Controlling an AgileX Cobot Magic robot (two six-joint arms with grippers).
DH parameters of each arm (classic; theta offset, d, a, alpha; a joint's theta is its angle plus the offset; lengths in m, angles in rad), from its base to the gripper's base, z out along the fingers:
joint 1: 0 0.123 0 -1.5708
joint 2: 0.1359 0 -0.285 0
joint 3: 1.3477 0 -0.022 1.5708
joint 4: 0 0.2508 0 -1.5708
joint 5: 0 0 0.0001 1.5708
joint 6: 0 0.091 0 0
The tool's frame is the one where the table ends.
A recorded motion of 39 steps. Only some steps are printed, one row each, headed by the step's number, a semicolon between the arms.
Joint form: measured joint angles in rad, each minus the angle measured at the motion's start. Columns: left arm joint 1, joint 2, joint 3, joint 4, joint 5, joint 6; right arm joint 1, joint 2, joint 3, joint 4, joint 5, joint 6.
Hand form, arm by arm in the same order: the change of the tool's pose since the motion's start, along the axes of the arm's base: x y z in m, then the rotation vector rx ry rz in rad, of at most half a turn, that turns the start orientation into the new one. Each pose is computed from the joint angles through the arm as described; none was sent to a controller.
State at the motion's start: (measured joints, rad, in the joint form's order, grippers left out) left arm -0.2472 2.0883 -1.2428 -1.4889 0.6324 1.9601; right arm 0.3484 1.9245 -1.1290 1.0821 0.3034 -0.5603
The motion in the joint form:
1: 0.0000 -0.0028 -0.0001 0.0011 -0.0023 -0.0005; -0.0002 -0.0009 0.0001 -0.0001 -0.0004 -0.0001
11: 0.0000 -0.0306 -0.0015 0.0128 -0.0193 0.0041; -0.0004 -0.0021 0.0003 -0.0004 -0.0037 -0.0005
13: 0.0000 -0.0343 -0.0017 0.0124 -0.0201 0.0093; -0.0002 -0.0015 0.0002 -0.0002 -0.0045 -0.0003
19: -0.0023 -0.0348 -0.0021 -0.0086 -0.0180 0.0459; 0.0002 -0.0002 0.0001 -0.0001 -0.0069 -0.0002
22: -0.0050 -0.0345 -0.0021 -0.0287 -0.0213 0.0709; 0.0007 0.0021 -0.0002 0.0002 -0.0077 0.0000
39: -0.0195 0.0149 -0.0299 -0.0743 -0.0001 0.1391; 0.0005 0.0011 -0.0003 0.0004 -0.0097 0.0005
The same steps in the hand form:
1: 0.0001 0.0002 0.0011 0.0013 -0.0032 0.0012; 0.0000 -0.0001 0.0003 0.0000 -0.0011 -0.0003
11: 0.0004 0.0014 0.0121 0.0151 -0.0411 0.0031; 0.0002 -0.0004 0.0008 -0.0013 -0.0044 -0.0023
13: 0.0004 0.0015 0.0137 0.0165 -0.0487 0.0010; 0.0003 -0.0004 0.0006 -0.0016 -0.0043 -0.0029
19: 0.0006 0.0002 0.0149 0.0149 -0.0708 -0.0099; 0.0004 -0.0003 0.0001 -0.0028 -0.0046 -0.0042
22: 0.0011 -0.0009 0.0155 0.0132 -0.0851 -0.0109; 0.0005 -0.0001 -0.0007 -0.0034 -0.0031 -0.0046
39: 0.0057 -0.0103 0.0041 -0.0002 -0.1003 -0.0480; 0.0007 -0.0003 -0.0002 -0.0034 -0.0051 -0.0066

